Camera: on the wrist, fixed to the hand. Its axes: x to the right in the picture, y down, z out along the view.
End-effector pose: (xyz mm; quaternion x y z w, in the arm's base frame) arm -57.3 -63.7 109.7 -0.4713 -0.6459 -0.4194 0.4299
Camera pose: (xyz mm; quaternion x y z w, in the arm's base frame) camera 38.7 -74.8 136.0 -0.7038 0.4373 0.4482 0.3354
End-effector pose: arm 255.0 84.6 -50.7 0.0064 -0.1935 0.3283 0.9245
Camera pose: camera 212.3 165.9 -90.7 0.1944 0.1141 -0.9127 0.3407
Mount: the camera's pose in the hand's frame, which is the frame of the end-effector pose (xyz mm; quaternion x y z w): 4.4 94.4 -33.2 -0.0384 -0.1018 0.9941 0.0055
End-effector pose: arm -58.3 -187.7 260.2 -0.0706 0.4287 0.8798 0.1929
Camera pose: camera -101.5 -265.1 306.9 -0.5079 -0.0191 -0.2202 0.8326
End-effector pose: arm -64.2 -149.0 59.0 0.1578 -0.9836 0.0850 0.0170
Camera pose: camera -97.7 -56.3 76.7 0.9689 0.1673 0.0365 0.1785
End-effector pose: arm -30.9 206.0 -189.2 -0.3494 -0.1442 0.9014 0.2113
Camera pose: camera -37.3 129.8 -253.9 0.0616 -0.2904 -0.2450 0.9229
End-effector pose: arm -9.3 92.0 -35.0 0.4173 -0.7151 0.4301 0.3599
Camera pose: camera -91.4 147.7 -48.6 0.6786 0.4719 -0.2902 0.4823
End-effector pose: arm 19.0 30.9 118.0 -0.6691 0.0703 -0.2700 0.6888
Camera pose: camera 33.7 -4.4 25.4 0.0123 0.6058 0.7540 0.2536
